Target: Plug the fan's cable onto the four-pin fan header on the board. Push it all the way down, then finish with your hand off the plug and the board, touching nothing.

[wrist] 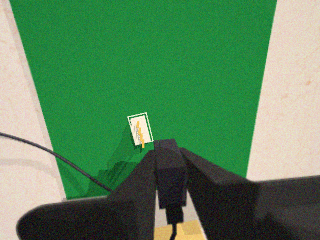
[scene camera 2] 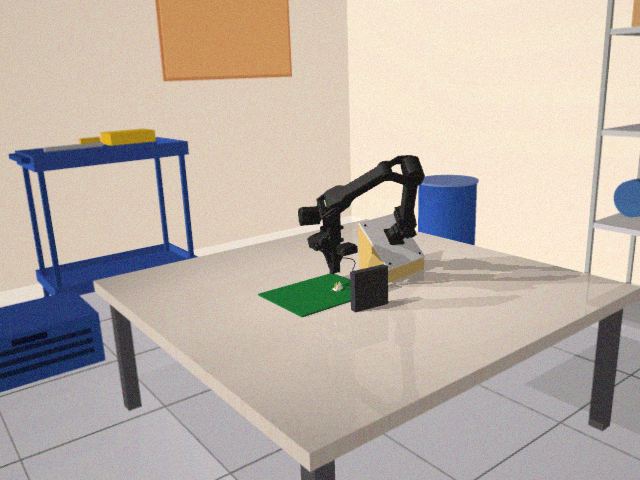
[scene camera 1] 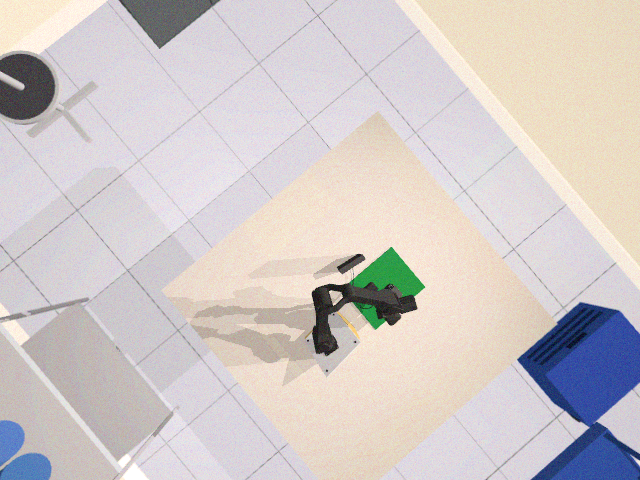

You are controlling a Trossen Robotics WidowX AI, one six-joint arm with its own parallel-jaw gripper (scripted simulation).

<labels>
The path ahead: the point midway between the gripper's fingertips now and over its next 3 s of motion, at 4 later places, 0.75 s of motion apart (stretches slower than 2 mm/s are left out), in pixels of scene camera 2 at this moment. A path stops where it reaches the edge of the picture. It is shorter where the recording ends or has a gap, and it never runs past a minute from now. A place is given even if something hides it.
The gripper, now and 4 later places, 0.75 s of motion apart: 332, 269; 336, 272; 335, 278; 335, 279; 335, 280
</labels>
